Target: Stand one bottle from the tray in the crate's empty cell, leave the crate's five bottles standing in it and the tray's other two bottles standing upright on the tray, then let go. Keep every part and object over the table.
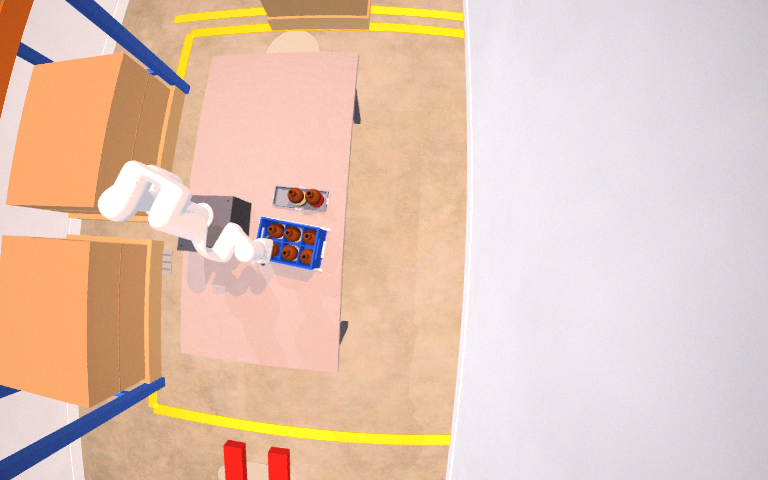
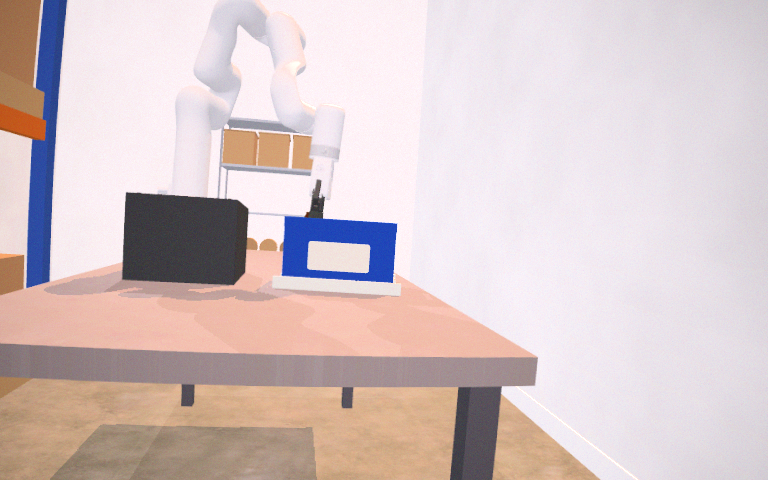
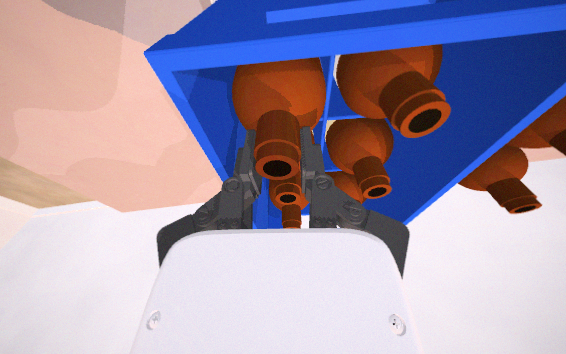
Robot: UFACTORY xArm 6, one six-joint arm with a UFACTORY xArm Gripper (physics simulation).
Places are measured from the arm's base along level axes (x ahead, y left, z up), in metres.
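Pixels of known places: gripper, fingertip midpoint: (image 1: 271, 250) (image 3: 280, 141); arm's base, link origin: (image 2: 189, 201).
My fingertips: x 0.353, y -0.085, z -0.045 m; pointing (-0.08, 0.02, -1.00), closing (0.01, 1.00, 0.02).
For each thing: its middle in the pictures, then the offset to it from my fingertips. "pt": a spot on its surface instead. Level surfaces: height alone.
- brown bottle, body centre: (image 3: 279, 92) (image 1: 270, 249) dx -0.018, dy +0.001, dz -0.041 m
- blue crate, body centre: (image 3: 321, 146) (image 2: 340, 253) (image 1: 291, 243) dx +0.068, dy +0.046, dz -0.065 m
- grey tray, surface spot: (image 1: 282, 197) pt dx -0.056, dy +0.262, dz -0.147 m
- table, surface height: dz -0.152 m
My gripper (image 2: 317, 212) (image 3: 280, 141) is shut on the neck of a brown bottle (image 1: 275, 249) (image 3: 278, 90). The bottle's round body is inside the corner cell of the blue crate (image 1: 322, 249) (image 2: 295, 254) (image 3: 350, 41), on the arm's side. The near wall hides its base, so I cannot tell whether it touches the cell floor. The crate's five other bottles stand in their cells, among them one bottle (image 1: 289, 253) (image 3: 390, 75) beside the held one. Two bottles (image 1: 295, 195) (image 1: 312, 196) stand upright on the grey tray (image 1: 282, 197), whose other end is bare.
A dark box-shaped block (image 1: 220, 217) (image 2: 181, 237) stands beside the crate, by the arm's base. The table (image 1: 271, 124) (image 2: 254, 333) extends beyond the tray and crate. Shelving with large cartons (image 1: 62, 135) stands behind the arm.
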